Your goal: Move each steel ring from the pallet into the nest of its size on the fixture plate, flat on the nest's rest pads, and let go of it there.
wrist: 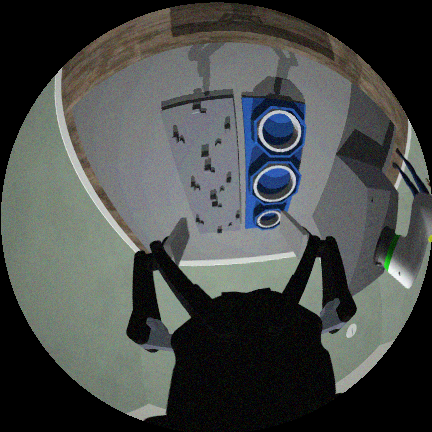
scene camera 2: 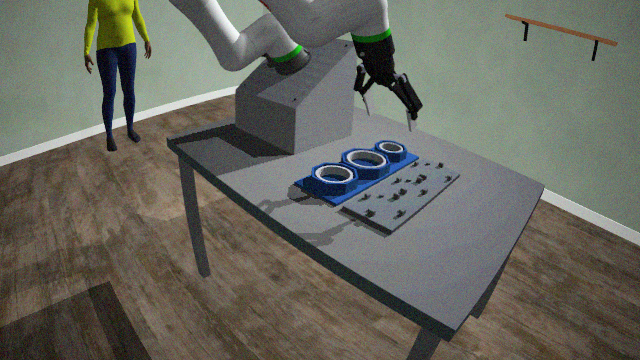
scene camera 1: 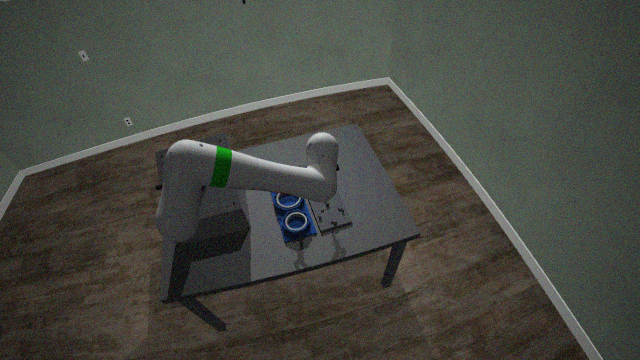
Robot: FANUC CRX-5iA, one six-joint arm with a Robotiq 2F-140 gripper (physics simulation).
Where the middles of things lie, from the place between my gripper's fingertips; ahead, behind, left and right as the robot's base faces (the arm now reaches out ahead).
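Grey fixture plate [scene camera 2: 387,218] visible; position from my hand: 40 mm ahead, 90 mm to the left, 220 mm below.
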